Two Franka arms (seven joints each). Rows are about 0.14 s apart.
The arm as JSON. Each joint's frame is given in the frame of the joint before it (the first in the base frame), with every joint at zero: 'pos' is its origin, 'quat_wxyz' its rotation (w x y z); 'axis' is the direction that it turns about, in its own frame. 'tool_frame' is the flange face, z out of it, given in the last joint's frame.
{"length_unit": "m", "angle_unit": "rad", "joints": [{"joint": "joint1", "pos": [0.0, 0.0, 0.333], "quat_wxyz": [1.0, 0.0, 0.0, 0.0], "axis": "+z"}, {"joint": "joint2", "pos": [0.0, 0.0, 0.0], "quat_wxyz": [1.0, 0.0, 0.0, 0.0], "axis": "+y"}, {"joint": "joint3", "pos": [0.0, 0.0, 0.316], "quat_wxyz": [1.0, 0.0, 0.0, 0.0], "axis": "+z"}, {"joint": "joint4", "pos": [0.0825, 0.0, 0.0], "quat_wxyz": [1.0, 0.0, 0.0, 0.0], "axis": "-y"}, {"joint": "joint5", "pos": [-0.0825, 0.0, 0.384], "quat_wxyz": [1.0, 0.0, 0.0, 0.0], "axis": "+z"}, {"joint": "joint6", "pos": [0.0, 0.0, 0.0], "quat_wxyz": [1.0, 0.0, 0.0, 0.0], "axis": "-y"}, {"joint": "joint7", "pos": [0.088, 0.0, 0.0], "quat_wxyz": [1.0, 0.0, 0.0, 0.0], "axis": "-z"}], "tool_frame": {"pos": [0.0, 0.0, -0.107], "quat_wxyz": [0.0, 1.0, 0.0, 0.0]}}
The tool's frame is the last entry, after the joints.
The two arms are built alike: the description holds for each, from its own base.
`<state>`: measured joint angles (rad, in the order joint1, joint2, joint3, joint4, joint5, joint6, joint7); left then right.
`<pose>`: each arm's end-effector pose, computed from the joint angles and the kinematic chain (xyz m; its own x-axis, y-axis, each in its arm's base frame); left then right.
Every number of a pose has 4 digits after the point.
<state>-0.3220 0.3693 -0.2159 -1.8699 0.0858 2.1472 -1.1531 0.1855 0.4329 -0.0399 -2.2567 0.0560 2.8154 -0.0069</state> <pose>0.5393 -0.3090 0.3148 0.8369 0.5457 -0.0419 0.5424 -0.8372 -0.0709 0.5448 0.0766 0.1809 0.9866 0.1039 0.1260 0.1056 -0.9944 -0.0069</pose>
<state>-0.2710 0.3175 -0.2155 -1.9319 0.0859 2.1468 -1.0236 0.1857 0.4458 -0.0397 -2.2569 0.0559 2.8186 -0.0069</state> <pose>0.5385 -0.2747 0.3192 0.8784 0.4755 -0.0484 0.4710 -0.8784 -0.0804 0.5430 0.0764 0.1741 0.9877 0.1045 0.1162 0.1059 -0.9944 -0.0059</pose>
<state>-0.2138 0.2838 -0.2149 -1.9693 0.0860 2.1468 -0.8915 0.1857 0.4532 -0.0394 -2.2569 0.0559 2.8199 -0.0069</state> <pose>0.5436 -0.2397 0.3230 0.9116 0.4071 -0.0562 0.4023 -0.9119 -0.0813 0.5419 0.0764 0.1702 0.9884 0.1049 0.1102 0.1062 -0.9943 -0.0054</pose>
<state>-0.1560 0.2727 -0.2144 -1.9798 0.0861 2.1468 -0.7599 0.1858 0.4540 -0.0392 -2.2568 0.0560 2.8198 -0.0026</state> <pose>0.5538 -0.2068 0.3250 0.9387 0.3387 -0.0645 0.3339 -0.9396 -0.0749 0.5418 0.0765 0.1698 0.9889 0.1008 0.1094 0.1021 -0.9948 -0.0059</pose>
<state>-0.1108 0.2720 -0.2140 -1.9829 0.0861 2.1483 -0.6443 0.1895 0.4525 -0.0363 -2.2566 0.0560 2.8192 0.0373</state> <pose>0.5619 -0.1812 0.3241 0.9595 0.2719 -0.0733 0.2672 -0.9613 -0.0676 0.5415 0.0802 0.1706 0.9917 0.0672 0.1100 0.0689 -0.9976 -0.0117</pose>
